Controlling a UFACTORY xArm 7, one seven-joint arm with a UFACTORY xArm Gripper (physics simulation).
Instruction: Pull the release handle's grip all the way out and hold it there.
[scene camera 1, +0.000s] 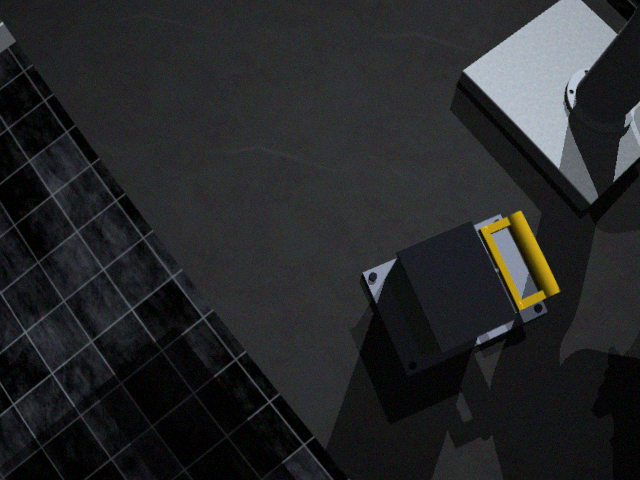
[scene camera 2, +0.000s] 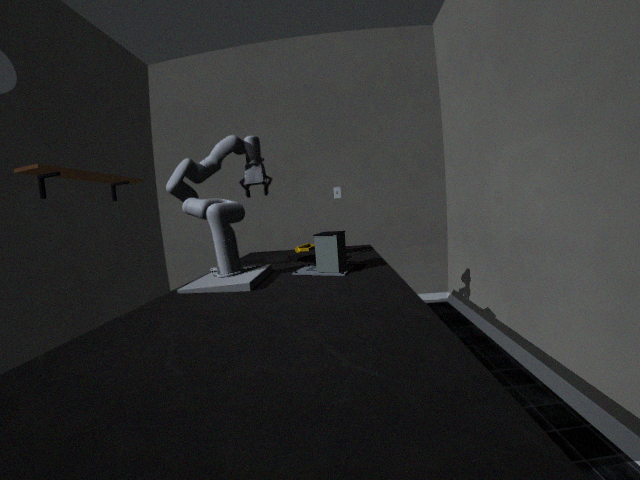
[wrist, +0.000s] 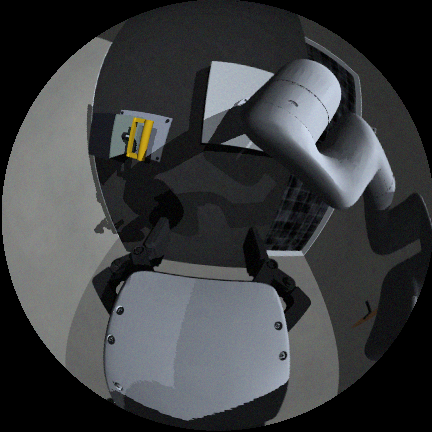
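The release handle's yellow grip (scene camera 1: 537, 253) (scene camera 2: 303, 249) (wrist: 145, 140) is a rectangular loop with a thick outer bar, on the side of a dark-topped, pale-green-faced box (scene camera 1: 454, 289) (scene camera 2: 327, 254) (wrist: 119, 135). In scene camera 1 the grip stands close against the box's side. The box sits on a grey bolted plate (scene camera 1: 381, 274) (wrist: 163, 130). My gripper (scene camera 2: 257, 194) (wrist: 207, 232) is open, with nothing between its wide-set fingers. It hangs pointing down, well above the table and, in scene camera 2, up and left of the grip. The gripper does not show in scene camera 1.
The arm's pale base slab (scene camera 1: 522, 93) (scene camera 2: 222, 282) (wrist: 222, 100) lies near the box, on the grip's side. The table top (scene camera 1: 232, 206) (scene camera 2: 258, 387) ends at an edge above the tiled floor (scene camera 1: 46, 330). A wooden shelf (scene camera 2: 77, 175) is on the left wall.
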